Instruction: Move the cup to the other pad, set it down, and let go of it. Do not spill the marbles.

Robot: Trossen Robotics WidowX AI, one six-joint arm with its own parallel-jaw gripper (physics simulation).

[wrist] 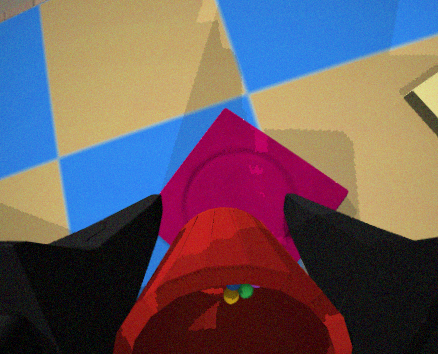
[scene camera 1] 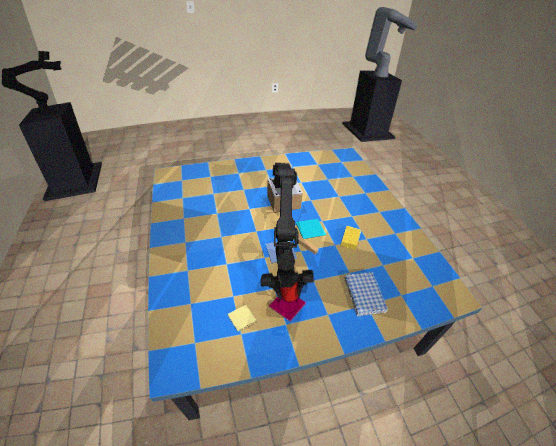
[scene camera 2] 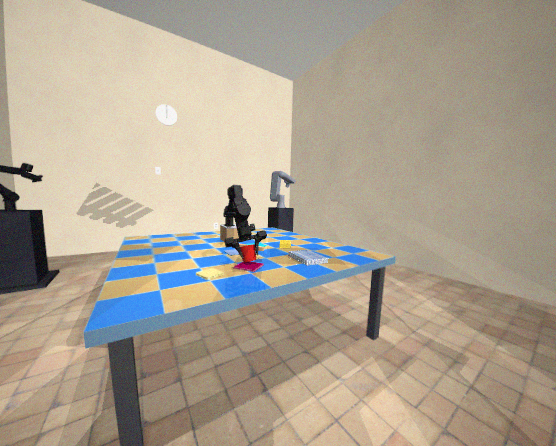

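Where they show: gripper, fingertip midpoint: (wrist: 223,202) (scene camera 1: 289,299) (scene camera 2: 250,257); arm's base, origin of the base link: (scene camera 2: 229,225).
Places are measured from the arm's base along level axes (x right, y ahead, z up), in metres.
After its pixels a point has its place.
The red cup (scene camera 1: 289,293) @[x 0.157, y 0.595, z -0.040 m] (scene camera 2: 248,253) @[x 0.161, y 0.595, z -0.048 m] (wrist: 225,245) @[x 0.158, y 0.591, z -0.025 m] is upright or nearly so, between the fingers of my gripper (scene camera 1: 288,286) (scene camera 2: 248,244) (wrist: 223,202) @[x 0.157, y 0.607, z -0.062 m], which is shut on it. Several marbles (wrist: 231,295) @[x 0.143, y 0.557, z -0.081 m] show inside the cup in the wrist view. The magenta pad (scene camera 1: 287,311) @[x 0.173, y 0.633, z -0.098 m] (scene camera 2: 248,267) @[x 0.180, y 0.631, z -0.098 m] (wrist: 230,130) @[x 0.173, y 0.654, z -0.098 m] lies on the table under and just in front of the cup. In scene camera 2 the cup's base is very near the pad; whether it touches is unclear. The cyan pad (scene camera 1: 311,228) @[x -0.081, y 0.244, z -0.103 m] (scene camera 2: 262,245) @[x -0.108, y 0.279, z -0.103 m] lies farther back on the table.
A pale yellow block (scene camera 1: 242,318) @[x 0.338, y 0.617, z -0.096 m] (scene camera 2: 209,273) @[x 0.344, y 0.622, z -0.096 m] (wrist: 429,95) @[x 0.300, y 0.630, z -0.096 m] lies beside the magenta pad. A checked cloth-like slab (scene camera 1: 366,293) @[x -0.142, y 0.659, z -0.081 m] (scene camera 2: 308,257) @[x -0.111, y 0.694, z -0.081 m] and a yellow block (scene camera 1: 351,237) @[x -0.222, y 0.372, z -0.076 m] (scene camera 2: 285,244) @[x -0.197, y 0.403, z -0.082 m] are on the other side. A box (scene camera 1: 294,201) @[x -0.048, y 0.091, z -0.053 m] (scene camera 2: 228,233) @[x 0.043, y 0.087, z -0.042 m] stands near the arm's base.
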